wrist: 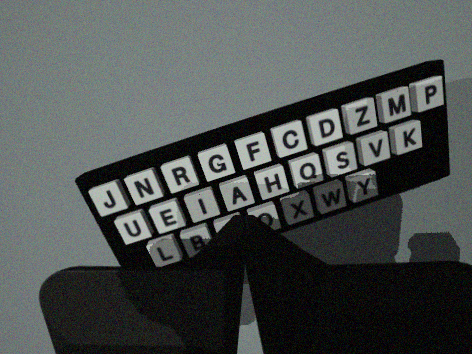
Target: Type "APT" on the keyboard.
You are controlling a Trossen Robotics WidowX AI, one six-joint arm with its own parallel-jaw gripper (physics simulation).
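Frame: origin at the arm's base, x ahead, y left, z up, level; millimetres.
Where they show: gripper, fingertip midpoint: (pixel 243 225).
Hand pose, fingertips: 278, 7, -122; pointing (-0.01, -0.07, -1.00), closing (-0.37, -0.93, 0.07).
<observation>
Each offset is from my fingertips to the top centre of the thing, as dx, dy, dz. "*": to the spot under its first point. Level surfaces: height alone.
The black keyboard {* -21, -114, -29} (pixel 435 157) lies tilted across the wrist view, with white lettered keys in three rows. The A key {+4, -2, -24} (pixel 236 196) is in the middle row, between I and H, and shows whole. The P key {+17, -111, -24} (pixel 430 95) is at the far right end of the top row. The T key cannot be made out; a key between B and O in the bottom row is mostly hidden by the fingers. My gripper (pixel 243 225) is shut and empty, its dark fingertips in front of the bottom row, just below the A key in the view.
The grey table top {dz -40} (pixel 150 60) shows around the keyboard. Dark shadows fall over the X and W keys and on the table at the right. The wide dark finger bodies hide the lower part of the view and the keyboard's lower left edge.
</observation>
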